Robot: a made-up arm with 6 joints.
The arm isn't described. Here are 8 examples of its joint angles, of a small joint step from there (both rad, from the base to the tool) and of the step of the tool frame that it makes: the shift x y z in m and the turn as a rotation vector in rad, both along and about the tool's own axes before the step.
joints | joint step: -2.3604 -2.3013 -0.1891 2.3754 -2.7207 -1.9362 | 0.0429 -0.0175 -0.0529 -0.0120 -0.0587 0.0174
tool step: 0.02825 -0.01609 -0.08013 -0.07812 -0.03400 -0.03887
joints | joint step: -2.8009 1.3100 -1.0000 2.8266 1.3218 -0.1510 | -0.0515 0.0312 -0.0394 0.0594 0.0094 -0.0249
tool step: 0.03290 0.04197 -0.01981 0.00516 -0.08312 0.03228
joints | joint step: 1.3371 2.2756 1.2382 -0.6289 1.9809 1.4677 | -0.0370 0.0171 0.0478 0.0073 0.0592 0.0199
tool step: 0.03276 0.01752 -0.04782 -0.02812 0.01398 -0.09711
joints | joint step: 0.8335 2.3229 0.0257 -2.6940 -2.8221 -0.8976 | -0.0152 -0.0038 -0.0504 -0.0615 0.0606 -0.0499
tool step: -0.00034 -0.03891 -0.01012 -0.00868 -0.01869 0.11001
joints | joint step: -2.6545 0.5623 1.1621 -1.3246 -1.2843 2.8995 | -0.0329 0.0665 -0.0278 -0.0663 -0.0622 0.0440
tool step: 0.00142 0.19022 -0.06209 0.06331 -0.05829 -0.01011
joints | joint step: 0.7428 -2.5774 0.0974 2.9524 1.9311 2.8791 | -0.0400 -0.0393 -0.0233 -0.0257 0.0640 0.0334
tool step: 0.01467 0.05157 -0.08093 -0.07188 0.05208 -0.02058
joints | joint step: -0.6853 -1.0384 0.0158 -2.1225 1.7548 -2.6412 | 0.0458 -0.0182 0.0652 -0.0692 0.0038 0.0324
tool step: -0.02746 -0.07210 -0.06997 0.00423 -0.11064 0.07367
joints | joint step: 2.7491 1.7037 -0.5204 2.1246 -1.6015 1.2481 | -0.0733 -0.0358 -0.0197 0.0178 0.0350 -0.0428
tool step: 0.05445 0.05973 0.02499 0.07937 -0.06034 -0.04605
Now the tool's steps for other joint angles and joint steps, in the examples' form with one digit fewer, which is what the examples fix.
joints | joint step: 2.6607 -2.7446 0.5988 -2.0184 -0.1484 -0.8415 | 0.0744 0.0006 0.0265 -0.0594 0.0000 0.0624
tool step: -0.0078 0.1182 0.0014 -0.0277 0.0088 0.0810
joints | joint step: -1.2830 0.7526 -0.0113 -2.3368 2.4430 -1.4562 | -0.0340 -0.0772 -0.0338 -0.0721 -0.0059 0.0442
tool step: 0.0822 0.0780 -0.0620 -0.0857 -0.0946 -0.0329
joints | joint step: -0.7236 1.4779 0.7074 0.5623 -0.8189 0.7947 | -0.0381 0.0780 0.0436 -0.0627 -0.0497 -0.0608
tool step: 0.1716 0.0283 -0.0403 0.1247 0.0234 0.1100
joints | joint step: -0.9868 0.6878 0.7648 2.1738 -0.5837 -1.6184 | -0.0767 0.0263 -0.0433 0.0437 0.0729 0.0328
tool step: 0.0652 -0.0416 -0.1713 -0.1255 0.0637 0.0494
